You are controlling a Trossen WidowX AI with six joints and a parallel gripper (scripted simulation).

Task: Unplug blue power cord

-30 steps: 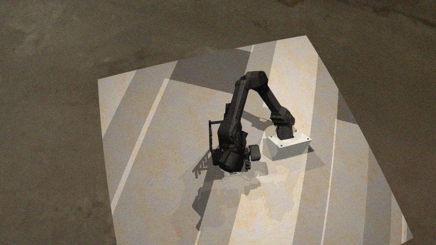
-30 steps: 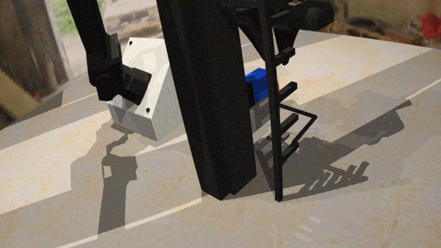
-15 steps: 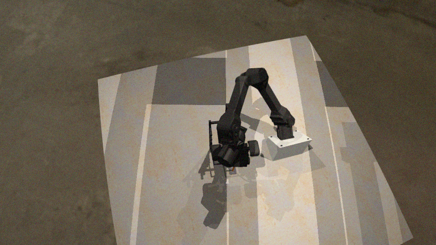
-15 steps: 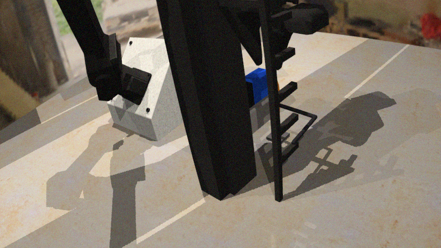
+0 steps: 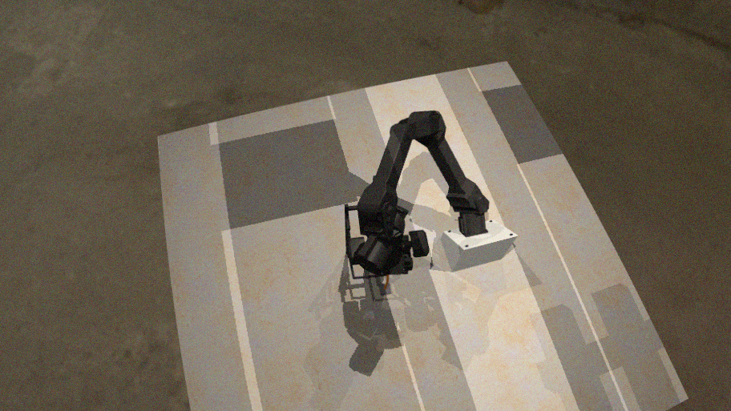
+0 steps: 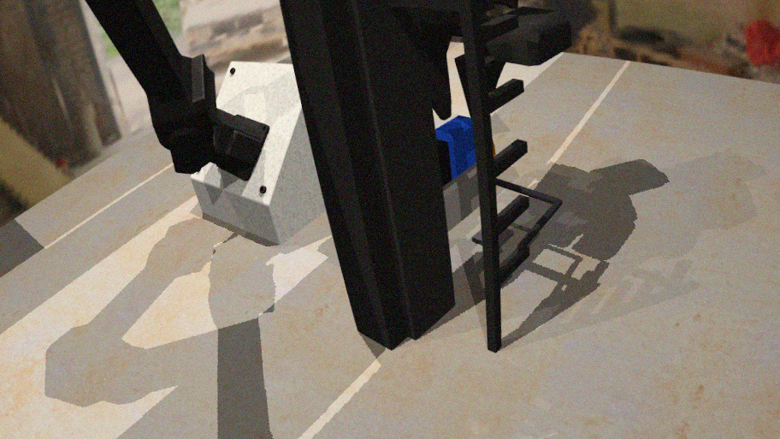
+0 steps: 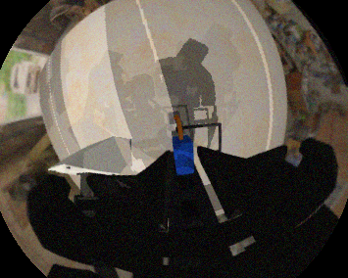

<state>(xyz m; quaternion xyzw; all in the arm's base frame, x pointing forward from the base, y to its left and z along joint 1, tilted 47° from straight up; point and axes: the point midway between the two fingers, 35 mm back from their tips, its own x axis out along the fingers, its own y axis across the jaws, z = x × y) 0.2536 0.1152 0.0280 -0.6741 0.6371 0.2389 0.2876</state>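
The blue plug lies 30 mm to the right of my gripper tip and 10 mm below it.
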